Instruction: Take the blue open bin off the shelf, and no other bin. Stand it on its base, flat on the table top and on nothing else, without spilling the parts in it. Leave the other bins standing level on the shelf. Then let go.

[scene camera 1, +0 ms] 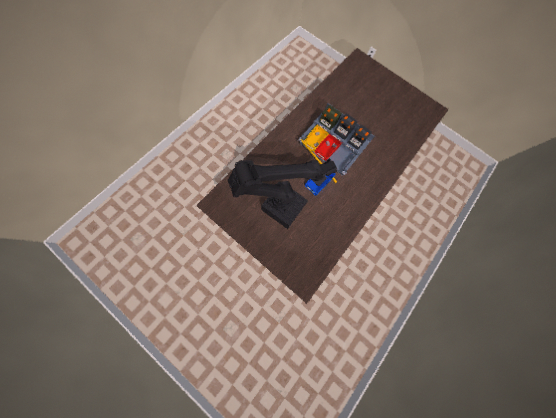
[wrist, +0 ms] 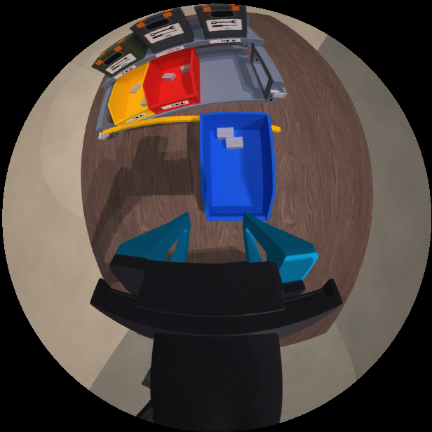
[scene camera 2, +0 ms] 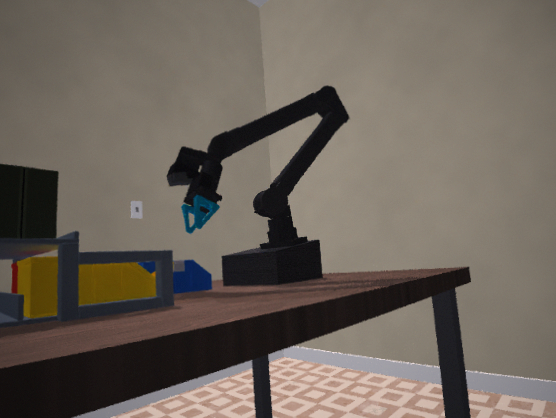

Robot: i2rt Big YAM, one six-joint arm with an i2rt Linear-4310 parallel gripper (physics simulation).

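Places are measured from the arm's base along level axes (x ahead, y left, z up), in centimetres.
Where they show: gripper, between the fingertips: (scene camera 2: pixel 193 230); arm's base, origin of its link: (scene camera 1: pixel 278 203) (scene camera 2: pixel 284 245).
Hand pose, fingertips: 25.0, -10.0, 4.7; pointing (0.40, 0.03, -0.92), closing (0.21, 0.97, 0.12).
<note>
Things, the pixels of their top centre, and the offset from my fingertips, as dx, dy, dz.
- blue open bin, centre of its top: (scene camera 2: pixel 169 261) (scene camera 1: pixel 321 178) +5.0, -3.1, -7.4
- yellow bin, centre of its top: (scene camera 2: pixel 89 257) (scene camera 1: pixel 318 133) +31.9, +14.4, -6.8
- red bin, centre of its top: (scene camera 1: pixel 330 143) +30.3, +4.2, -6.8
The blue open bin (scene camera 1: pixel 314 186) (scene camera 2: pixel 194 278) (wrist: pixel 237 175) is off the shelf (scene camera 1: pixel 342 159) (scene camera 2: pixel 68 280) (wrist: pixel 225 75) and looks upright and level at table height, in front of it. Two light grey parts (wrist: pixel 234 143) lie inside its far half. A thin yellow strip (wrist: pixel 155 121) passes behind or under its far end; whether the bin rests on it is hidden. My gripper (scene camera 2: pixel 194 230) (wrist: pixel 216 218) is partly open and empty, in the air above the bin's near end, with a gap between them in scene camera 2.
The yellow bin (scene camera 1: pixel 313 134) (scene camera 2: pixel 117 282) (wrist: pixel 122 100) and the red bin (scene camera 1: pixel 325 152) (wrist: pixel 165 92) sit side by side on the lower shelf, with parts inside. Several dark cases (wrist: pixel 162 35) with orange latches stand on the upper level.
</note>
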